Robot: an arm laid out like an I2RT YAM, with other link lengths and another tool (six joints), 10 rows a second.
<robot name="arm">
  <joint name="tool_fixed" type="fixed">
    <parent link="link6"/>
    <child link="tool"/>
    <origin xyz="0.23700 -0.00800 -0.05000" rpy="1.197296 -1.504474 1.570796"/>
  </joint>
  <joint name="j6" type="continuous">
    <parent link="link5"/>
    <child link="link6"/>
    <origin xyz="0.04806 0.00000 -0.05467"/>
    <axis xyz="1 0 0"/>
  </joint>
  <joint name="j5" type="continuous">
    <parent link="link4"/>
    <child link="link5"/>
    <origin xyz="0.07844 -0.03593 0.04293"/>
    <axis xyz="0 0 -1"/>
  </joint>
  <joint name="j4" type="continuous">
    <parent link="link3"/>
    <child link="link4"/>
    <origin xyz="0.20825 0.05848 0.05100"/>
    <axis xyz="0 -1 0"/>
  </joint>
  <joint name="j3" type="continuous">
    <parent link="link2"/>
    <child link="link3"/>
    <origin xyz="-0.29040 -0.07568 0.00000"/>
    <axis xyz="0 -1 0"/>
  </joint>
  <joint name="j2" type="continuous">
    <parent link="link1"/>
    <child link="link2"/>
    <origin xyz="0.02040 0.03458 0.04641"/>
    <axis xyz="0 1 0"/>
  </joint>
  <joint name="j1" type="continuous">
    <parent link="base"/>
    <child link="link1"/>
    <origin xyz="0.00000 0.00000 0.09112"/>
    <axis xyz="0 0 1"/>
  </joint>
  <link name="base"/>
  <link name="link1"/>
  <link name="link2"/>
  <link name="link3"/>
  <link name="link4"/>
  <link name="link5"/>
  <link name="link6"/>
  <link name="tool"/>
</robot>
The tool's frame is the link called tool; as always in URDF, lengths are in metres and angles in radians. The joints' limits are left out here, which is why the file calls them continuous.
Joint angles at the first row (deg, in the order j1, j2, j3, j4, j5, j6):
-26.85 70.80 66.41 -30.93 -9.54 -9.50
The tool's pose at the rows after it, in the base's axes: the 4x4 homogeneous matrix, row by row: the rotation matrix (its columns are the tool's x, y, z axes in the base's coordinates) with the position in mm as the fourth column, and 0 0 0 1 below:
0.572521 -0.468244 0.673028 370.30; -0.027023 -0.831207 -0.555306 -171.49; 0.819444 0.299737 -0.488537 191.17; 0 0 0 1
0.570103 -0.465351 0.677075 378.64; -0.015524 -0.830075 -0.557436 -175.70; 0.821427 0.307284 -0.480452 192.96; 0 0 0 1
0.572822 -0.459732 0.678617 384.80; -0.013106 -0.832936 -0.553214 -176.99; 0.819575 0.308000 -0.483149 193.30; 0 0 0 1
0.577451 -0.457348 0.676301 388.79; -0.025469 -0.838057 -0.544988 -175.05; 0.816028 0.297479 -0.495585 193.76; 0 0 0 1
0.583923 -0.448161 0.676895 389.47; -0.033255 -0.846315 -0.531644 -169.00; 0.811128 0.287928 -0.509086 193.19; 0 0 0 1
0.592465 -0.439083 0.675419 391.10; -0.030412 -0.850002 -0.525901 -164.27; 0.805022 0.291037 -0.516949 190.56; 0 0 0 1
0.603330 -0.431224 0.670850 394.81; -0.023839 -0.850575 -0.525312 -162.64; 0.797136 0.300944 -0.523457 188.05; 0 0 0 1
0.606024 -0.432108 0.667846 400.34; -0.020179 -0.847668 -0.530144 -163.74; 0.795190 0.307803 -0.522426 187.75; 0 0 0 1
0.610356 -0.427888 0.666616 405.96; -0.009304 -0.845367 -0.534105 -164.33; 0.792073 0.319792 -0.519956 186.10; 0 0 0 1
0.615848 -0.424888 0.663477 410.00; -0.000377 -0.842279 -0.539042 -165.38; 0.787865 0.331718 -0.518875 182.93; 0 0 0 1
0.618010 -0.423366 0.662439 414.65; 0.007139 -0.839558 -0.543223 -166.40; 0.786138 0.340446 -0.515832 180.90; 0 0 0 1
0.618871 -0.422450 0.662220 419.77; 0.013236 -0.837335 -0.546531 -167.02; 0.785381 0.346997 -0.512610 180.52; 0 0 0 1
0.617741 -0.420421 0.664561 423.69; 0.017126 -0.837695 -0.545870 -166.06; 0.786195 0.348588 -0.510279 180.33; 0 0 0 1
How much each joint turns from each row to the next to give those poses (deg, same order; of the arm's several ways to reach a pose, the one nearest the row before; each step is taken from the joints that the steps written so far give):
0.22 1.69 1.15 0.96 -0.04 -0.34
0.19 1.50 0.93 0.92 0.21 -0.44
0.14 1.43 1.25 -0.03 -0.12 -0.12
0.26 1.19 1.65 -1.02 -0.21 0.67
0.49 0.38 0.94 -1.26 -0.34 0.51
1.06 0.38 0.27 -0.41 0.61 0.26
1.04 1.04 0.84 -0.40 0.97 0.01
0.77 1.05 0.78 0.26 0.96 0.22
0.88 1.02 0.45 0.52 1.00 -0.15
0.70 0.85 0.04 0.64 0.95 -0.17
0.59 0.80 0.08 0.75 0.76 -0.10
0.59 0.86 0.52 0.42 0.69 0.01
0.46 0.50 0.22 0.41 0.30 0.09

